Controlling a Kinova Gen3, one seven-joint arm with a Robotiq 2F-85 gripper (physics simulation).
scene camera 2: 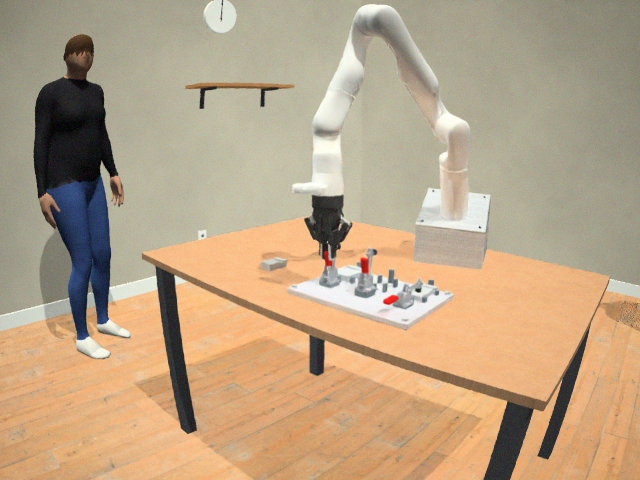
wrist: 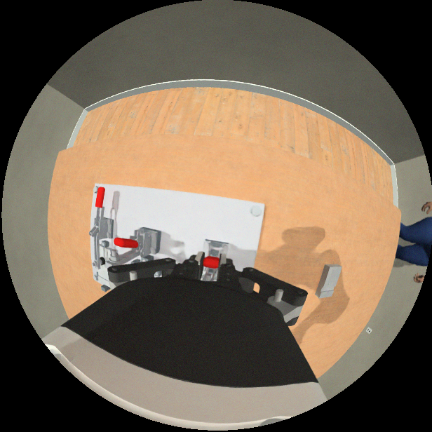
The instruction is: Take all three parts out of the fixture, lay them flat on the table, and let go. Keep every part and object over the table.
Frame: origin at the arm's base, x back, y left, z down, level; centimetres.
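Seen in the pictures: gripper, fingertip midpoint: (scene camera 2: 327,259); arm's base at its link origin: (scene camera 2: 454,213).
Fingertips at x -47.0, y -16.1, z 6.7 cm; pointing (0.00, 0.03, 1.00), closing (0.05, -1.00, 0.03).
Observation:
Pixels of each thing's top centre, then the offset from my fingertips to it. "spot": a spot on its surface instead.
- white fixture plate at a spot on its surface: (scene camera 2: 336,300) spot: dy +7.4, dx -7.1, dz +6.9 cm
- middle clamp's red handle at its top centre: (scene camera 2: 364,259) dy +10.9, dx -1.0, dz -2.1 cm
- right clamp's red handle at a spot on its surface: (scene camera 2: 390,299) spot: dy +21.8, dx -8.0, dz +3.3 cm
- pale part at its top centre: (scene camera 2: 348,270) dy +0.8, dx +8.6, dz +4.9 cm
- grey block at its top centre: (scene camera 2: 273,260) dy -23.6, dx +7.3, dz +6.5 cm
The white fixture plate (scene camera 2: 336,300) (wrist: 200,210) lies on the table. My gripper (scene camera 2: 328,254) (wrist: 211,260) points down and is shut on the left clamp's red handle, which stands up. The middle clamp's red handle (scene camera 2: 364,265) (wrist: 126,243) stands up in the scene view, with its arm raised. The right clamp's red handle (scene camera 2: 390,299) (wrist: 100,197) reaches low toward the front; its black tip (scene camera 2: 418,288) is at a pale part. Another pale part (scene camera 2: 349,272) sits behind the left clamp. A grey block (scene camera 2: 273,264) (wrist: 329,281) lies flat on the table beside the fixture.
Several grey pegs (scene camera 2: 391,275) stand on the plate. The robot's base block (scene camera 2: 450,246) is on the table at the back right. The table's front edge (scene camera 2: 341,336) runs in front of the fixture. A person (scene camera 2: 77,134) stands off the table at the left.

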